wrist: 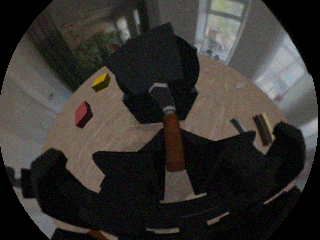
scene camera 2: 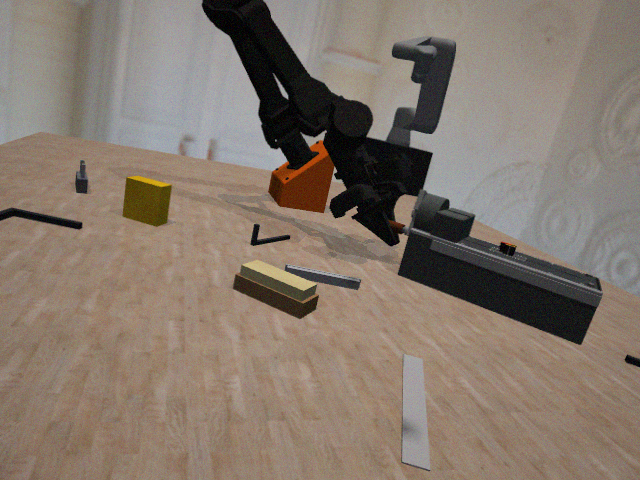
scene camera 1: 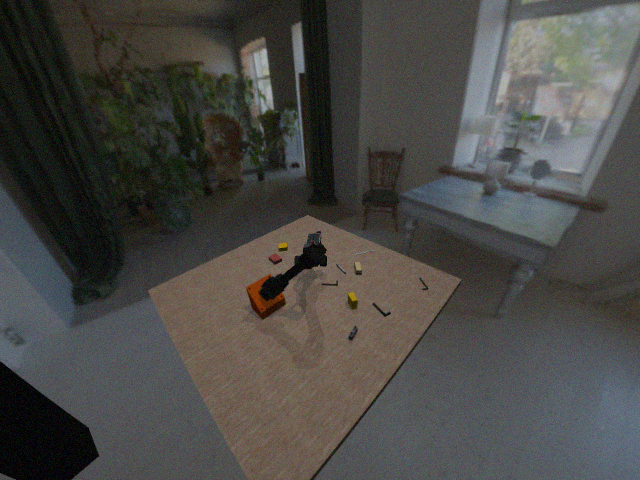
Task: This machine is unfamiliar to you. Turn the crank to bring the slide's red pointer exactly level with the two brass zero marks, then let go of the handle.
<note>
In view: my gripper point(scene camera 2: 395, 244), a brown crank handle point(wrist: 174, 153), a yellow block point(scene camera 2: 145, 200) and a tan-and-brown block point(scene camera 2: 296, 296).
My gripper is seen too in the wrist view point(wrist: 169, 130).
</note>
